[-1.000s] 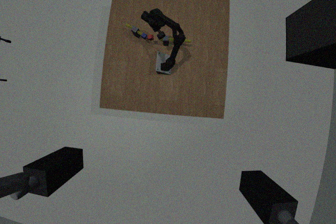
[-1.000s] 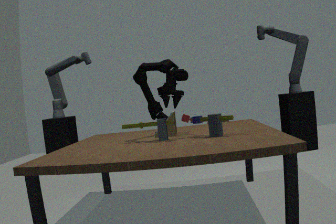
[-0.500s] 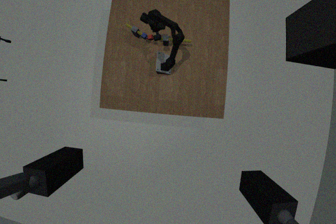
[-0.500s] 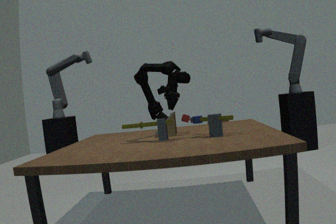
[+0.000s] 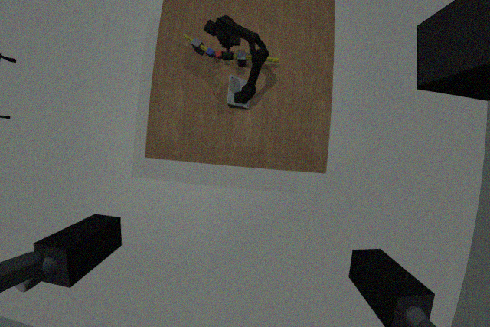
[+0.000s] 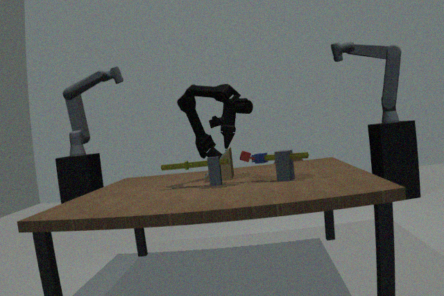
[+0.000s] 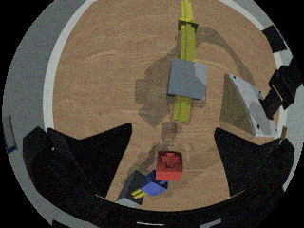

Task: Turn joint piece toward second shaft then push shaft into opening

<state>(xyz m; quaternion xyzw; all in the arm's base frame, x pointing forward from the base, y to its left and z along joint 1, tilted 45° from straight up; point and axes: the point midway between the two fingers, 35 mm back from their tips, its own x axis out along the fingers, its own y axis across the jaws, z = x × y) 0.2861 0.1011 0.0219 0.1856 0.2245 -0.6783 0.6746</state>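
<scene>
My gripper tip is now 90 mm to the right of the red square joint piece, 50 mm above it and 10 mm past it.
</scene>
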